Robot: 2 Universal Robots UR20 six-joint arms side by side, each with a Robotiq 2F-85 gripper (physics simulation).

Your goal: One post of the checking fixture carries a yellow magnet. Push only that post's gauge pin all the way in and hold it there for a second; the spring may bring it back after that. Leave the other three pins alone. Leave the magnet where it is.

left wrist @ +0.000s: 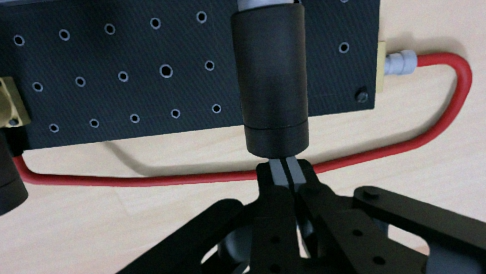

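Note:
The dark perforated plate [150, 95] of the checking fixture fills the upper part of the left wrist view. A thick black cylinder [272, 80], seemingly a post's body, reaches from the top edge down past the plate's edge. My left gripper [280, 167] is shut and empty, its grey fingertips right at the cylinder's lower end; whether they touch it I cannot tell. Part of a second black cylinder [10, 185] shows at the left edge. No yellow magnet and no gauge pin can be made out in this view. My right gripper is not in view.
A red hose [120, 181] runs behind the left fingertips and loops up to a grey fitting [400, 62] at the plate's right side. A brass block [12, 102] with a screw sits at the left. A pale wood-like surface [75, 225] lies below.

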